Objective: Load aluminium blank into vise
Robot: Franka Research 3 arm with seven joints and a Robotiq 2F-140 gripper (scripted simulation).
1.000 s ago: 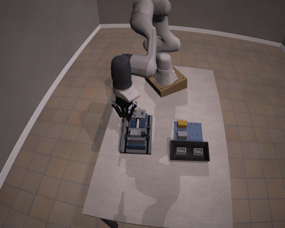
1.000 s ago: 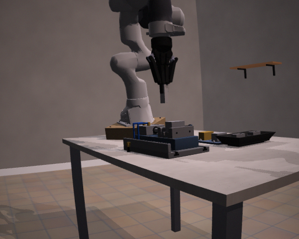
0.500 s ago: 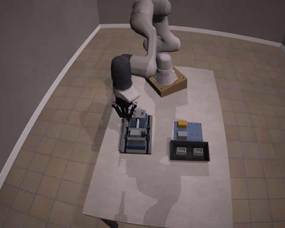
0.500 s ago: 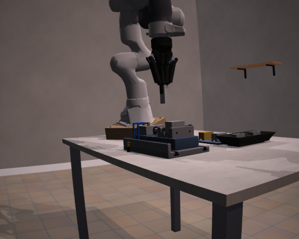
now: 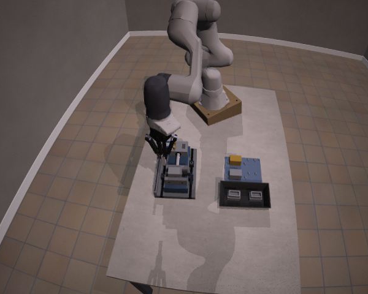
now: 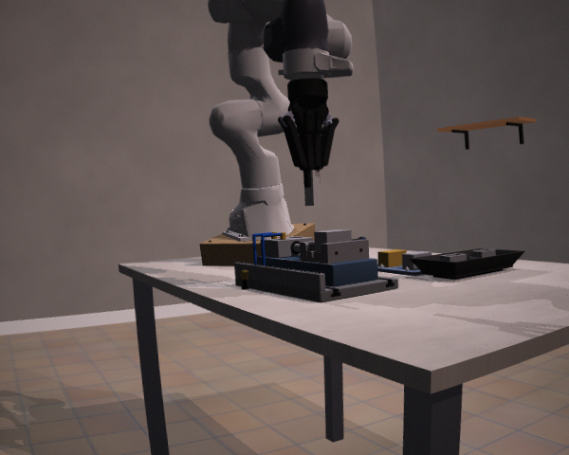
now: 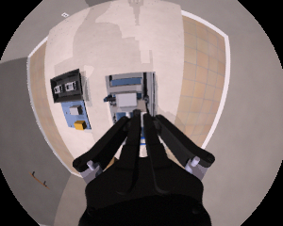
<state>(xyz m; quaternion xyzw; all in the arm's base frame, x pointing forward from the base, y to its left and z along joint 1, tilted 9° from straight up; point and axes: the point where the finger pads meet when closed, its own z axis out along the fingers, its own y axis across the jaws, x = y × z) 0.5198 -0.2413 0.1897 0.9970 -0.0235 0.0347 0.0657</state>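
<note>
Now: hand 16 cm above the dark rail, 7 cm past it and 4 cm to the left of it. From my hand the other things lie so: brass blank (34 cm to the left, 17 cm below, 12 cm behind).
</note>
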